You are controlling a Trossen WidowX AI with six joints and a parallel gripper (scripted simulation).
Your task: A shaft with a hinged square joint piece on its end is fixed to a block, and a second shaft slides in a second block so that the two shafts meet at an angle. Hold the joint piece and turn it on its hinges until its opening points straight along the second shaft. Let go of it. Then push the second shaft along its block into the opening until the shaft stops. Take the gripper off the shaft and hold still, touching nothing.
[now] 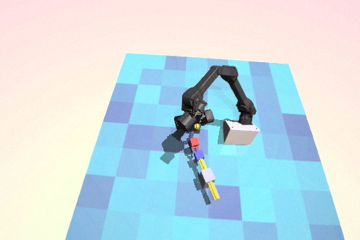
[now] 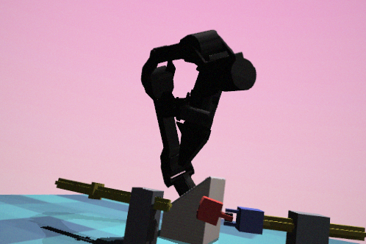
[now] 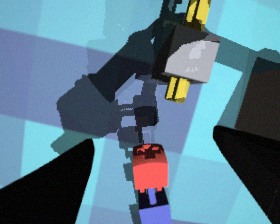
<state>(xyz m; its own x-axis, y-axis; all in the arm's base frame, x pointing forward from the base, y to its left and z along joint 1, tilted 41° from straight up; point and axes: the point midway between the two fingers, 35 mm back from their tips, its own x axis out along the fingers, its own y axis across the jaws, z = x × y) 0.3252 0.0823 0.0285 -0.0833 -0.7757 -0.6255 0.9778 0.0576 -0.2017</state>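
The red joint piece lies 70 mm to the left of my gripper tip, 70 mm below it and 10 mm behind it.
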